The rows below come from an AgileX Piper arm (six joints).
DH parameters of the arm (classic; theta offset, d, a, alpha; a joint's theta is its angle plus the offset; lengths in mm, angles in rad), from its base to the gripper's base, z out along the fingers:
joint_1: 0 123 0 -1.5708
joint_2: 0.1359 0 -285 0
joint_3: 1.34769 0 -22 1.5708
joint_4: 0 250.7 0 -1.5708
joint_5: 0 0 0 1.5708
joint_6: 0 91 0 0
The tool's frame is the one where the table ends.
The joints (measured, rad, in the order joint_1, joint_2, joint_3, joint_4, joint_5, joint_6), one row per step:
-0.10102, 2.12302, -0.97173, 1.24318, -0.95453, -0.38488
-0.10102, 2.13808, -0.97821, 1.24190, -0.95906, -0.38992
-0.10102, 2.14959, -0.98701, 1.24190, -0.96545, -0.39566
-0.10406, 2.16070, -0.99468, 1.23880, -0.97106, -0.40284
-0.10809, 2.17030, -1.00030, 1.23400, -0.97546, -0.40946
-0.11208, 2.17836, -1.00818, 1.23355, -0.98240, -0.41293
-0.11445, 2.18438, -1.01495, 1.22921, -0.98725, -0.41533
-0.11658, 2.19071, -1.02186, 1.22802, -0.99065, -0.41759
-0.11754, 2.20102, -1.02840, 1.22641, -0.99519, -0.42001
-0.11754, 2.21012, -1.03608, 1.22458, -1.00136, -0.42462
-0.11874, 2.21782, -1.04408, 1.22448, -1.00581, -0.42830
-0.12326, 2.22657, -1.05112, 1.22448, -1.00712, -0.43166
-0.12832, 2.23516, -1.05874, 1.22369, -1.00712, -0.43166
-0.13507, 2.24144, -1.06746, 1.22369, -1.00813, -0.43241
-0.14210, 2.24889, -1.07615, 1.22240, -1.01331, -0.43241
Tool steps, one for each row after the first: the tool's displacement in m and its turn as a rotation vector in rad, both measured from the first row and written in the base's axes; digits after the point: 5 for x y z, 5 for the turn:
0.00116, -0.00031, -0.00397, -0.00579, 0.01166, 0.00096
0.00282, -0.00080, -0.00614, -0.01344, 0.01757, 0.00021
0.00408, -0.00226, -0.00834, -0.02241, 0.02575, 0.00004
0.00489, -0.00396, -0.01041, -0.03082, 0.03439, 0.00072
0.00594, -0.00590, -0.01146, -0.03836, 0.03592, -0.00479
0.00726, -0.00707, -0.01198, -0.04565, 0.03625, -0.00474
0.00845, -0.00815, -0.01281, -0.05011, 0.03686, -0.00659
0.00953, -0.00882, -0.01513, -0.05534, 0.04165, -0.00726
0.01100, -0.00923, -0.01667, -0.06328, 0.04554, -0.00680
0.01237, -0.01006, -0.01781, -0.06867, 0.04735, -0.00867
0.01314, -0.01196, -0.01979, -0.07088, 0.05171, -0.01252
0.01405, -0.01402, -0.02169, -0.07102, 0.05287, -0.01685
0.01501, -0.01682, -0.02246, -0.07231, 0.05110, -0.02389
0.01582, -0.01990, -0.02334, -0.07736, 0.04904, -0.03227

